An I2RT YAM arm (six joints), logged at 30 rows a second.
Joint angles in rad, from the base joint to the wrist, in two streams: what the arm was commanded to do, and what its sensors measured. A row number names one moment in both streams.
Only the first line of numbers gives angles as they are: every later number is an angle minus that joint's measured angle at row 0.
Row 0, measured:
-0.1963 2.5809 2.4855 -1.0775 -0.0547 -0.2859
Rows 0 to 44, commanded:
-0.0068 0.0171 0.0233 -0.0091 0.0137 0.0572
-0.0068 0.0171 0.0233 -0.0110 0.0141 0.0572
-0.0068 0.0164 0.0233 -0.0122 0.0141 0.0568
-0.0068 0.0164 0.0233 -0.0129 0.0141 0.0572
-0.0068 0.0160 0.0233 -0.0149 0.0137 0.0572
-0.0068 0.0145 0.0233 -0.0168 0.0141 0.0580
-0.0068 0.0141 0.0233 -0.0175 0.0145 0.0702
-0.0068 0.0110 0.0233 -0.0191 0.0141 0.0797
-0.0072 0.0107 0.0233 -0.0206 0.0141 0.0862
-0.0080 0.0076 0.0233 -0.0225 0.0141 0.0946
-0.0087 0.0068 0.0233 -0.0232 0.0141 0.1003
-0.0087 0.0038 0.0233 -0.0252 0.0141 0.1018
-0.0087 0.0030 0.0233 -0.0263 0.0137 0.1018
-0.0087 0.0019 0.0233 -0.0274 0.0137 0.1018
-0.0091 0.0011 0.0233 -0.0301 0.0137 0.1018
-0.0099 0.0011 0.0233 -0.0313 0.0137 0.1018
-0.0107 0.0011 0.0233 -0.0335 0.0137 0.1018
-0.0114 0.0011 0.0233 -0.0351 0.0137 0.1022
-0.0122 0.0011 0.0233 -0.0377 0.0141 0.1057
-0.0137 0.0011 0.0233 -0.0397 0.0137 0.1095
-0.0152 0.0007 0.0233 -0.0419 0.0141 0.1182
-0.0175 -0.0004 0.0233 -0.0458 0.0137 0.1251
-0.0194 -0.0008 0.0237 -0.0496 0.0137 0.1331
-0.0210 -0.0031 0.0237 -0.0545 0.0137 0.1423
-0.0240 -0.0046 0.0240 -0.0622 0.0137 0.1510
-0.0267 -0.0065 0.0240 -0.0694 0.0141 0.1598
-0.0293 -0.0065 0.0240 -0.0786 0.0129 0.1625
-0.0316 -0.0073 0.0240 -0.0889 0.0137 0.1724
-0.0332 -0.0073 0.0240 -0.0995 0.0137 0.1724
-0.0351 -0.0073 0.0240 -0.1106 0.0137 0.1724
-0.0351 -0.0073 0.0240 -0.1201 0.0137 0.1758
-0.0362 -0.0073 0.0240 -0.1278 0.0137 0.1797
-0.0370 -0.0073 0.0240 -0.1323 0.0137 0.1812
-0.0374 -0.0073 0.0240 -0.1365 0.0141 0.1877
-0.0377 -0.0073 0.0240 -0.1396 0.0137 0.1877
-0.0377 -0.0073 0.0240 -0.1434 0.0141 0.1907
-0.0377 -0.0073 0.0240 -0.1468 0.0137 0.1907
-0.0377 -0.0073 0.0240 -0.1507 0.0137 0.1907
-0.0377 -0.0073 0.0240 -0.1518 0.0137 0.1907
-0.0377 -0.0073 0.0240 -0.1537 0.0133 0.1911
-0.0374 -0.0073 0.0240 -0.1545 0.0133 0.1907
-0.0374 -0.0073 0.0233 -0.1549 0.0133 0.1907
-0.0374 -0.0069 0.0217 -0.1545 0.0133 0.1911
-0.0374 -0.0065 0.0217 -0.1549 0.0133 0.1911
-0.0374 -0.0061 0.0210 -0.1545 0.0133 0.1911
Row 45, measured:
-0.0381 0.0000 0.0000 -0.1529 0.0030 0.1781
